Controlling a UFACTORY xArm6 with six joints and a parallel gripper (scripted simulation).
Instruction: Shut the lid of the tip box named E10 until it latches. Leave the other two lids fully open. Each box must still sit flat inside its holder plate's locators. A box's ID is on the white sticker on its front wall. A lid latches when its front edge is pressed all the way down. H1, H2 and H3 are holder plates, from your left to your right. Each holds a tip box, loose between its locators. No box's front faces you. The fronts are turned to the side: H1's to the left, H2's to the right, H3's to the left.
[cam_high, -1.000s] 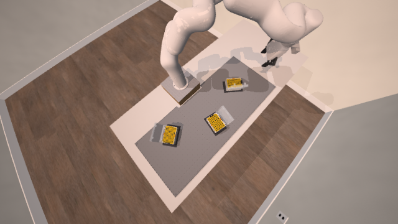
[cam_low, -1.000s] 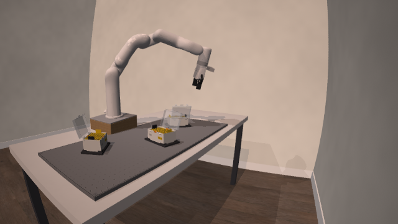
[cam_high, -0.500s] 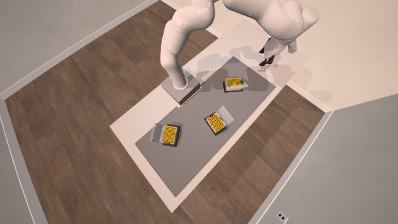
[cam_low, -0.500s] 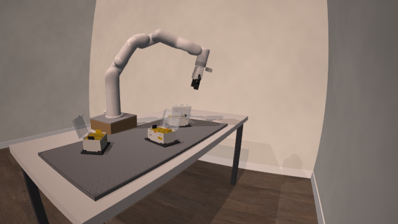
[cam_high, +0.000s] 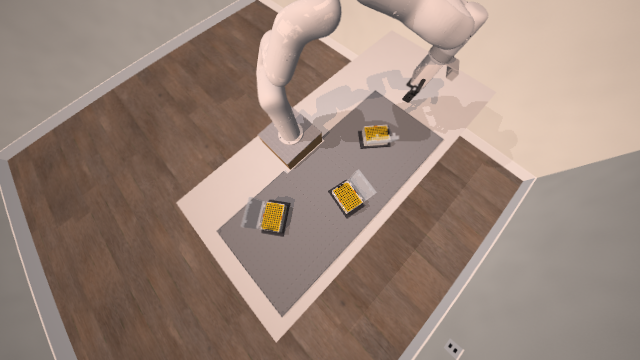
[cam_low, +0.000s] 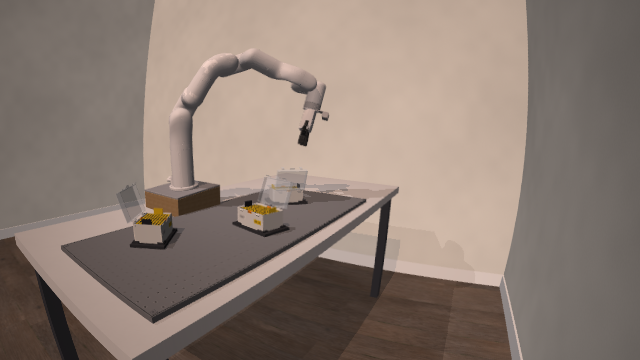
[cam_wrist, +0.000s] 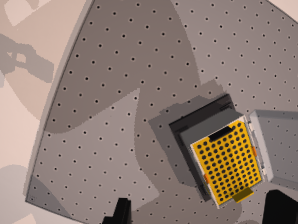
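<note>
The lid is 10 mm ahead of my hand, 170 mm to the right of it and 140 mm below it. Also, from my hand: tip box: 20 mm behind, 120 mm to the right, 170 mm below.
</note>
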